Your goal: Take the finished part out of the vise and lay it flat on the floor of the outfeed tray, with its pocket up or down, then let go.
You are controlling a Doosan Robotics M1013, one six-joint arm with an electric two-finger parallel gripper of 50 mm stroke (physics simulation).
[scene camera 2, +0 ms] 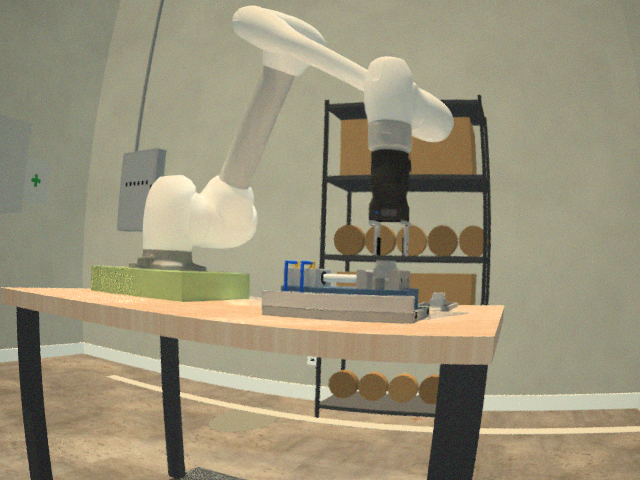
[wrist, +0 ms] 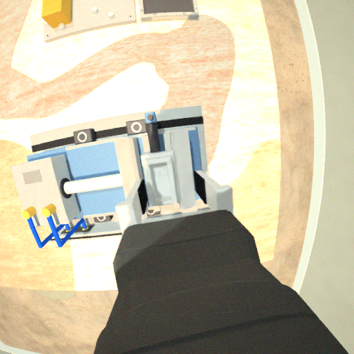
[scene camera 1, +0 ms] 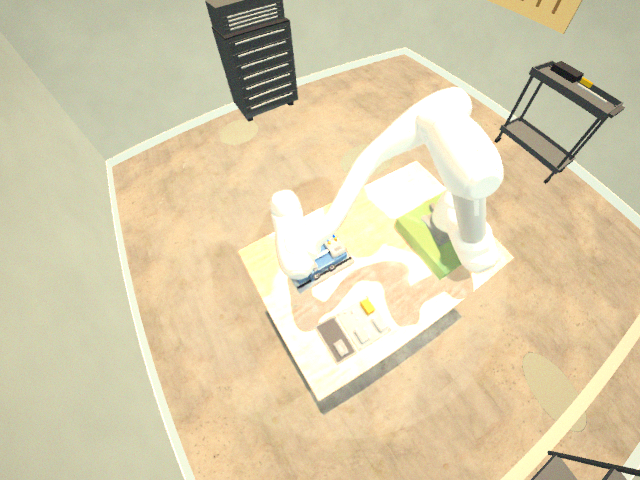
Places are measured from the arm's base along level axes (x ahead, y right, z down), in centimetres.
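Pixels of known places: gripper, fingertip midpoint: [scene camera 2: 390, 255]; arm's base, link origin: [scene camera 2: 166, 269] [scene camera 1: 443, 225].
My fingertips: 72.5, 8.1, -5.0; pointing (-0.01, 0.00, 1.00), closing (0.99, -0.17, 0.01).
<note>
Ahead of a thing's pixels: the offset from my fingertips to its top centre, as dx, dy, dz.
The finished part {-1.0, +0.0, +1.1} [wrist: 161, 175] [scene camera 2: 385, 267] is a pale grey block with its pocket up, sitting between the jaws of the vise {-8.0, +1.5, +2.7} [wrist: 95, 160] [scene camera 2: 351, 290] [scene camera 1: 330, 262], which has a blue bed. My gripper [wrist: 170, 185] [scene camera 2: 391, 253] is open and empty, pointing down just above the part and the jaws. In the wrist view its fingers stand apart on the two sides of the part's near end. In scene camera 1 the arm hides the gripper and the part. The outfeed tray [scene camera 1: 327, 329] [wrist: 170, 16] has a dark floor, with a small pale block {-2.3, -40.1, +8.5} [scene camera 1: 340, 347] in it.
Beside the tray is a pale plate [wrist: 90, 21] with a yellow block {-20.0, -28.4, +8.2} [scene camera 1: 367, 306] [wrist: 57, 11] and small pale pieces. Blue bent tubes with yellow ends [wrist: 52, 230] rise at the vise's left end. A black rod [wrist: 153, 136] reaches the part's far end. The green plinth [scene camera 1: 426, 245] [scene camera 2: 214, 285] carries the arm.
</note>
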